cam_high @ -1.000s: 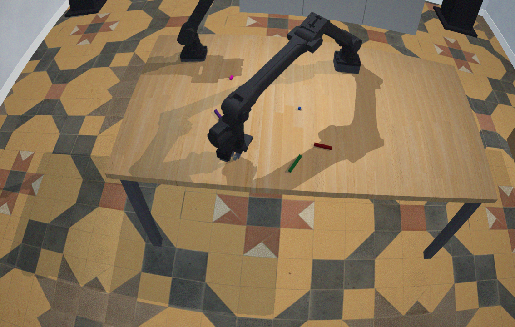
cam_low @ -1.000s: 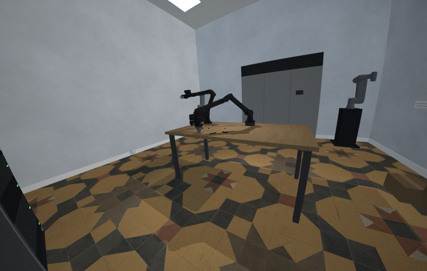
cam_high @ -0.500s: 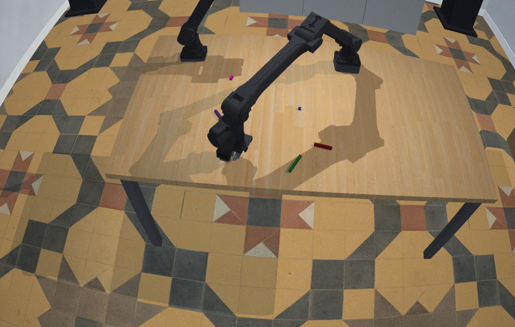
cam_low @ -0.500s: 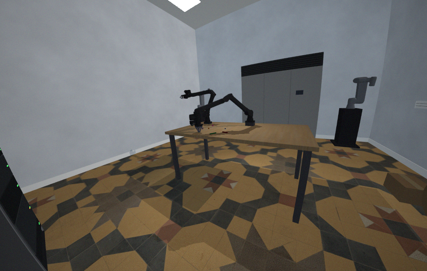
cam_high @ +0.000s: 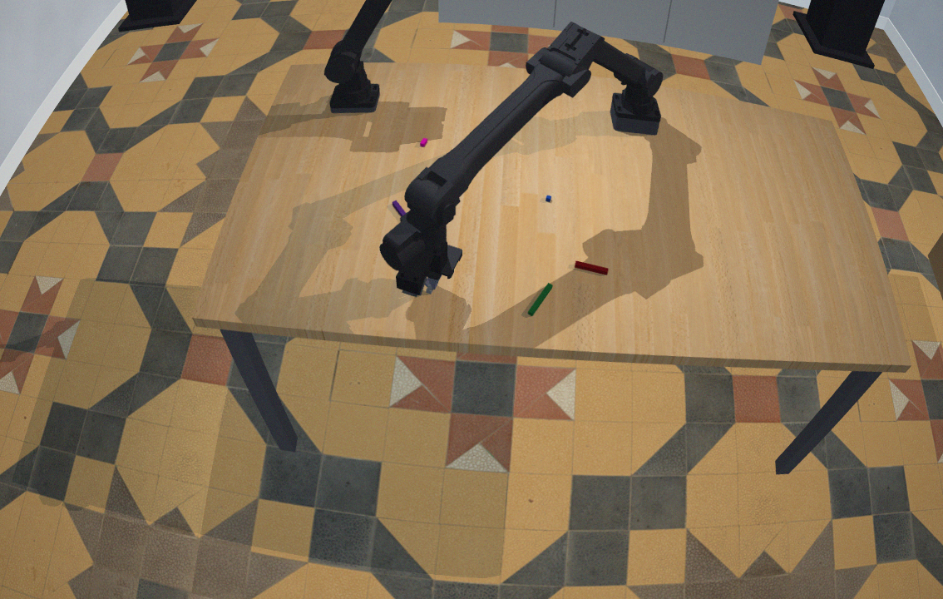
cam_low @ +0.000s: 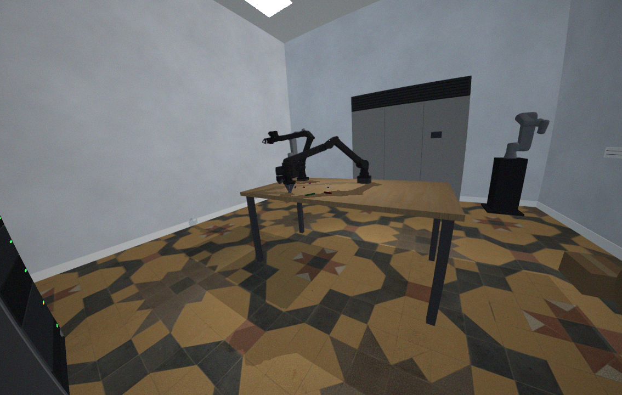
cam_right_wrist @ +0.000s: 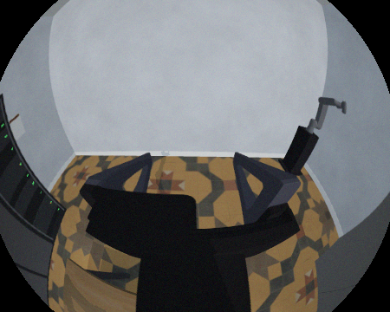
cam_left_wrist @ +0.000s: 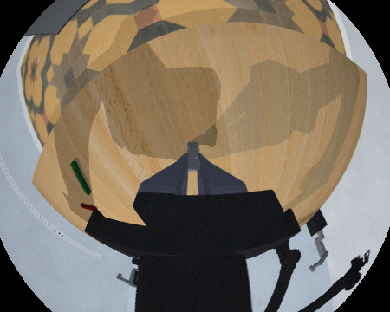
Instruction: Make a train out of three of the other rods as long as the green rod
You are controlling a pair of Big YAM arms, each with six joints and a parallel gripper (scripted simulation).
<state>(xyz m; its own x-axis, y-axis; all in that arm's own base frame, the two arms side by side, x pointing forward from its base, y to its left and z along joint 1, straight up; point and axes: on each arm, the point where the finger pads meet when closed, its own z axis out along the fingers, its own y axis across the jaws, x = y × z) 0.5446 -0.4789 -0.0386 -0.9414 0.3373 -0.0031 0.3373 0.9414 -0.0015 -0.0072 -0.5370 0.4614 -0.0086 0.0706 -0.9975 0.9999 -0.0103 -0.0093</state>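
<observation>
Now: left hand 25 cm past the blue rod and 22 cm to the right of it. Round my left hand: green rod 2 cm ahead, 21 cm to the left; purple rod 19 cm behind, 9 cm to the right; grey rod right at my left hand.
</observation>
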